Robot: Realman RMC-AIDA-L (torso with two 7-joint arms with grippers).
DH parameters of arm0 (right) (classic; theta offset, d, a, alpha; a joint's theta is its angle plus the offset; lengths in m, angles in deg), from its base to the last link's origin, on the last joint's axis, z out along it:
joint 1: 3.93 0.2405 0 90
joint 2: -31.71 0 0 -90
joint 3: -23.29 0.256 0 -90
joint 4: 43.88 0 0 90
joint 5: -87.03 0.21 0 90
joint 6: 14.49 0 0 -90
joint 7: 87.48 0.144 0 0
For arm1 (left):
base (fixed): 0 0 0 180
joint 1: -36.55 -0.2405 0 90
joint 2: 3.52 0 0 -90
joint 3: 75.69 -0.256 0 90
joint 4: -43.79 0 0 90
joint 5: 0.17 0.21 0 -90
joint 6: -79.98 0 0 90
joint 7: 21.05 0.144 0 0
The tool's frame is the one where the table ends.
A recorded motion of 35 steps. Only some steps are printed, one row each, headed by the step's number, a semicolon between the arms.
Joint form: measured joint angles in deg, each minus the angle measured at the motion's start. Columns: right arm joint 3, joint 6, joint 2, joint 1, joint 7, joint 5, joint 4; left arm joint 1, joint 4, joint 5, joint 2, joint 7, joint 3, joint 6.
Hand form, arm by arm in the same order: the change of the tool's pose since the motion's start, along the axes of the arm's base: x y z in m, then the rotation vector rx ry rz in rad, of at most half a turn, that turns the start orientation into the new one. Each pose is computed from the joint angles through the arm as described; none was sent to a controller.
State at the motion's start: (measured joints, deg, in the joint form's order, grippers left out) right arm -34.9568 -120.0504 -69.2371 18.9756 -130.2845 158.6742 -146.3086; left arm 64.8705 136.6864 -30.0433 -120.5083 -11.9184 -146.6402 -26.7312
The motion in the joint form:
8: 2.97 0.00 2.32 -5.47 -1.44 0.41 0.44; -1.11 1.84 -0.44 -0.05 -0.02 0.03 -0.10
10: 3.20 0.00 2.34 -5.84 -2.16 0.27 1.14; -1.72 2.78 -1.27 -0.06 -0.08 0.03 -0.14
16: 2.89 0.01 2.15 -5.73 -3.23 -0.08 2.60; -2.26 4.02 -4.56 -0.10 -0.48 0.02 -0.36
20: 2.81 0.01 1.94 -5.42 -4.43 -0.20 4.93; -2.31 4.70 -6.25 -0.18 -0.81 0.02 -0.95
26: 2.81 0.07 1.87 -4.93 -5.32 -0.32 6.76; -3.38 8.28 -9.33 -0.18 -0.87 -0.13 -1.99
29: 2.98 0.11 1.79 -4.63 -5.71 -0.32 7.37; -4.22 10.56 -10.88 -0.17 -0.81 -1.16 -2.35
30: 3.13 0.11 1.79 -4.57 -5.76 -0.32 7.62; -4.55 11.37 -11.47 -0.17 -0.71 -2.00 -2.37
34: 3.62 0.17 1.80 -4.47 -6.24 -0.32 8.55; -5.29 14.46 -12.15 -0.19 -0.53 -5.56 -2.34
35: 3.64 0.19 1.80 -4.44 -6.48 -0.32 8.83; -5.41 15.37 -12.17 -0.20 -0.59 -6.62 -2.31
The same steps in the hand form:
8: 0.0322 -0.0135 0.0211 0.0549 -0.0212 -0.0834; 0.0003 -0.0035 0.0028 0.0130 -0.0046 -0.0087
10: 0.0366 -0.0139 0.0218 0.0549 -0.0212 -0.0904; 0.0015 -0.0056 0.0036 0.0163 -0.0159 -0.0153
16: 0.0408 -0.0124 0.0191 0.0417 -0.0193 -0.0947; 0.0090 -0.0091 0.0019 0.0060 -0.0648 -0.0353
20: 0.0462 -0.0098 0.0163 0.0254 -0.0063 -0.1042; 0.0141 -0.0114 0.0008 -0.0060 -0.0894 -0.0444
26: 0.0492 -0.0069 0.0148 0.0153 0.0032 -0.1084; 0.0247 -0.0188 0.0036 -0.0133 -0.1228 -0.0901
29: 0.0495 -0.0054 0.0146 0.0143 0.0083 -0.1059; 0.0312 -0.0245 0.0030 -0.0261 -0.1324 -0.1251
30: 0.0500 -0.0051 0.0150 0.0153 0.0111 -0.1080; 0.0340 -0.0270 0.0012 -0.0373 -0.1340 -0.1426
34: 0.0525 -0.0039 0.0162 0.0184 0.0190 -0.1129; 0.0450 -0.0348 -0.0054 -0.0728 -0.1188 -0.2091
35: 0.0531 -0.0036 0.0161 0.0172 0.0201 -0.1124; 0.0484 -0.0369 -0.0073 -0.0813 -0.1127 -0.2280

